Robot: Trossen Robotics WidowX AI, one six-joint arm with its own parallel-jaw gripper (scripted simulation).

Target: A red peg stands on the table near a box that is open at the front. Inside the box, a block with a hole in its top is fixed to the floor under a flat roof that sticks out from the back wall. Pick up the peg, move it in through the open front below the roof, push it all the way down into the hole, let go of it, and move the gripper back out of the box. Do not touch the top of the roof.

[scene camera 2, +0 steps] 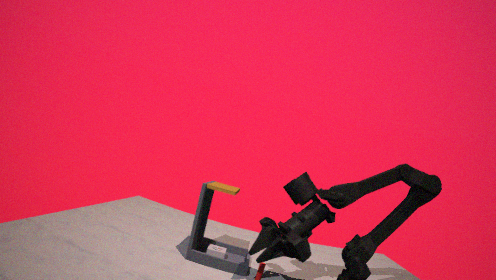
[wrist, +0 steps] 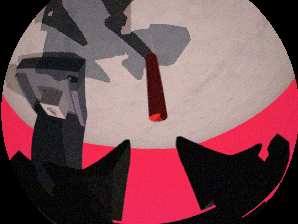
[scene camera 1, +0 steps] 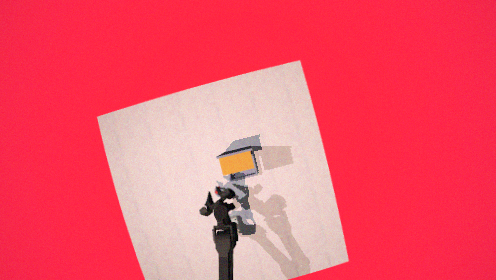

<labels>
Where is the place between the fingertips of my gripper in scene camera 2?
252, 257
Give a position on a box's back wall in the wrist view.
At 59, 141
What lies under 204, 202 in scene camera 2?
A box's back wall.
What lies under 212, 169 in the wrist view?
My gripper.
</labels>
